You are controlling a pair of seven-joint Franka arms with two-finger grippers.
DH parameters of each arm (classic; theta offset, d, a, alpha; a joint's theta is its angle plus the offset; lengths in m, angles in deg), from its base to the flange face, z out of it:
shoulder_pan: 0 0.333 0 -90
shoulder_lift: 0 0 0 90
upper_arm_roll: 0 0.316 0.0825 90
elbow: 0 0 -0.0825 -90
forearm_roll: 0 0.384 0 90
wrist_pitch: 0 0 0.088 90
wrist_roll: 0 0.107 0 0
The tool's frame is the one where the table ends.
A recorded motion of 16 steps. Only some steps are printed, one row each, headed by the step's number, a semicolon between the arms.
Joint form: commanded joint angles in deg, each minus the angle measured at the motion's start. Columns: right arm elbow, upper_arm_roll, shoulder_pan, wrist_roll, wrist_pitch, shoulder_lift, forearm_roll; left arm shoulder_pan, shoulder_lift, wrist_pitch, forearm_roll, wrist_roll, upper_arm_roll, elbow.
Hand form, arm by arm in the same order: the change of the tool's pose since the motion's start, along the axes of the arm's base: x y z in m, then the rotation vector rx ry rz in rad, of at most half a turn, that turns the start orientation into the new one. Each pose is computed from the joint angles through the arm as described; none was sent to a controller.
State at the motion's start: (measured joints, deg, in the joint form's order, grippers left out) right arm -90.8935 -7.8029 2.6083 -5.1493 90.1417 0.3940 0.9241; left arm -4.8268 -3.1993 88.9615 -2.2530 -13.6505 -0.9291 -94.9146
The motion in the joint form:
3: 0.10 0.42 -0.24 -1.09 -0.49 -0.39 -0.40; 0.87 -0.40 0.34 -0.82 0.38 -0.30 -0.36
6: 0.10 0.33 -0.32 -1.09 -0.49 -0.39 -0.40; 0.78 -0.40 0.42 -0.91 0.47 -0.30 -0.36
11: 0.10 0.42 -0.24 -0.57 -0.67 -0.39 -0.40; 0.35 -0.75 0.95 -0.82 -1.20 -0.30 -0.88
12: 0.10 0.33 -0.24 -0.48 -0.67 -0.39 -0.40; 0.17 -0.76 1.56 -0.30 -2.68 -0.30 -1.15
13: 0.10 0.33 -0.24 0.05 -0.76 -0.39 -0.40; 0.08 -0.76 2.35 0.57 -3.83 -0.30 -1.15
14: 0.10 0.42 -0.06 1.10 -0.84 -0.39 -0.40; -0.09 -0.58 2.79 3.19 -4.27 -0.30 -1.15
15: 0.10 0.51 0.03 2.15 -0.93 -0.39 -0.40; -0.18 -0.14 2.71 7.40 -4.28 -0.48 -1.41
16: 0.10 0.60 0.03 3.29 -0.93 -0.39 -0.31; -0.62 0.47 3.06 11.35 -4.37 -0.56 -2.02
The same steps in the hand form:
3: -0.0027 0.0010 0.0038 -0.0057 0.0003 0.0224; -0.0011 0.0038 0.0013 -0.0147 -0.0055 0.0040
6: -0.0028 -0.0006 0.0038 -0.0057 0.0003 0.0194; -0.0011 0.0028 0.0015 -0.0165 -0.0068 0.0010
11: -0.0030 0.0010 0.0036 -0.0055 0.0036 0.0134; -0.0025 -0.0009 0.0012 -0.0141 -0.0120 0.0230
12: -0.0031 0.0002 0.0036 -0.0056 0.0036 0.0102; -0.0017 -0.0017 -0.0001 -0.0047 -0.0181 0.0458
13: -0.0033 0.0002 0.0034 -0.0056 0.0053 0.0010; -0.0001 -0.0010 0.0011 0.0093 -0.0331 0.0640
14: -0.0032 0.0028 0.0033 -0.0059 0.0069 -0.0126; 0.0019 0.0020 0.0000 0.0540 -0.0438 0.0663
15: -0.0033 0.0045 0.0032 -0.0062 0.0088 -0.0278; 0.0043 0.0069 -0.0060 0.1285 -0.0410 0.0567
16: -0.0032 0.0056 0.0032 -0.0051 0.0089 -0.0461; 0.0077 0.0088 -0.0153 0.1982 -0.0368 0.0422

